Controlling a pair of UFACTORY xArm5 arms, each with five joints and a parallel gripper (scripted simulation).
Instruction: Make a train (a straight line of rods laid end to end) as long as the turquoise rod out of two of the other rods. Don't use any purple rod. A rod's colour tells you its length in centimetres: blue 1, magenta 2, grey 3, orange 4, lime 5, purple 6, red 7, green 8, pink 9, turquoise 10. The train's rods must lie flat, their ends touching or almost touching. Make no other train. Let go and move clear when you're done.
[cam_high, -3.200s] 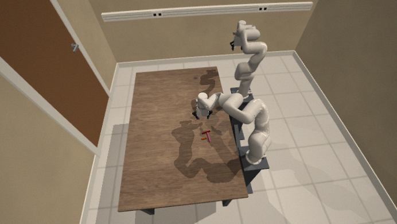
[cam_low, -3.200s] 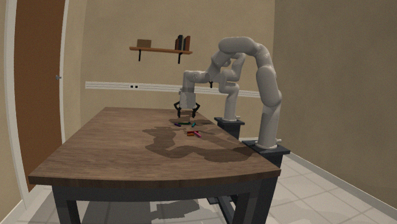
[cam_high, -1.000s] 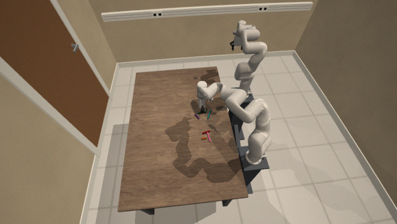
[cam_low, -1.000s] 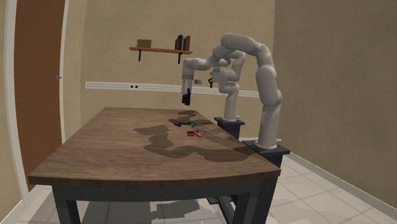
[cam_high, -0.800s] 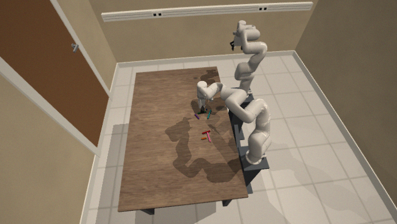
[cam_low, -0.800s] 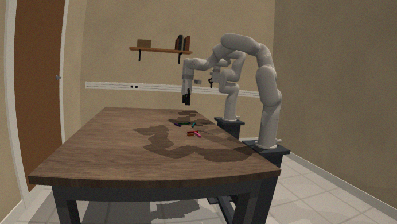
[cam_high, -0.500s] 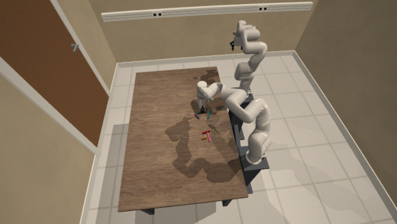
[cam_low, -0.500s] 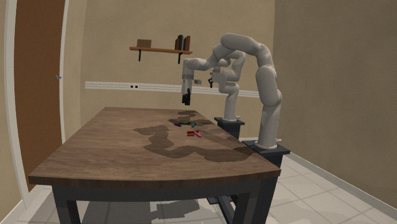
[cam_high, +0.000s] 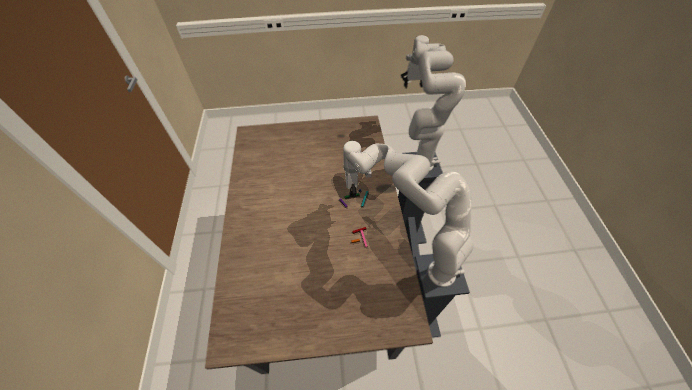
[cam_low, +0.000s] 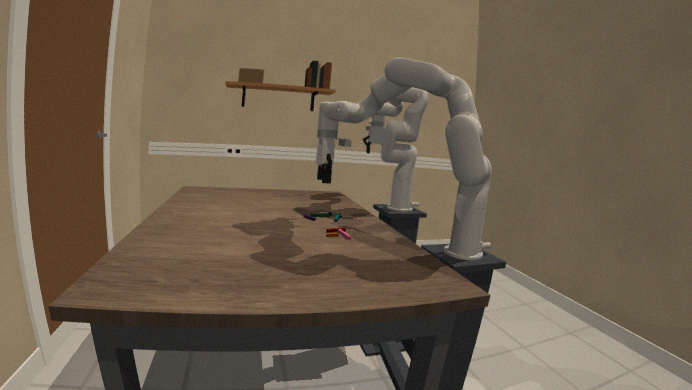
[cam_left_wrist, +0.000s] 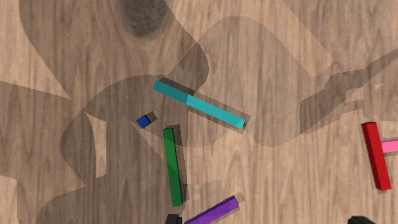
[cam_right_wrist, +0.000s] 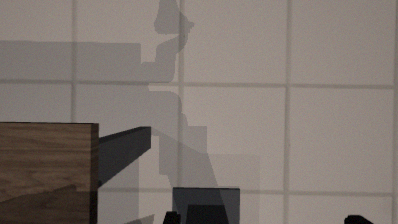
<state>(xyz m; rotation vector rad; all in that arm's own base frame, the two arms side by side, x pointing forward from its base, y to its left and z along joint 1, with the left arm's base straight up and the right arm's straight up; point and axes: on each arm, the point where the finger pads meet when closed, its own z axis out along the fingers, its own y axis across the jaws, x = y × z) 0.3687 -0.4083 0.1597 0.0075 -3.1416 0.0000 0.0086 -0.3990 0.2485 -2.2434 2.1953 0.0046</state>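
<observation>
Now: the blue rod 15 cm below my left hand, 10 cm to the right of it and 5 cm behind it. Also, from my left hand: green rod: 15 cm below, 6 cm to the right; turquoise rod: 15 cm below, 7 cm behind, 4 cm to the right; purple rod: 15 cm below, 4 cm ahead, 2 cm to the right.
</observation>
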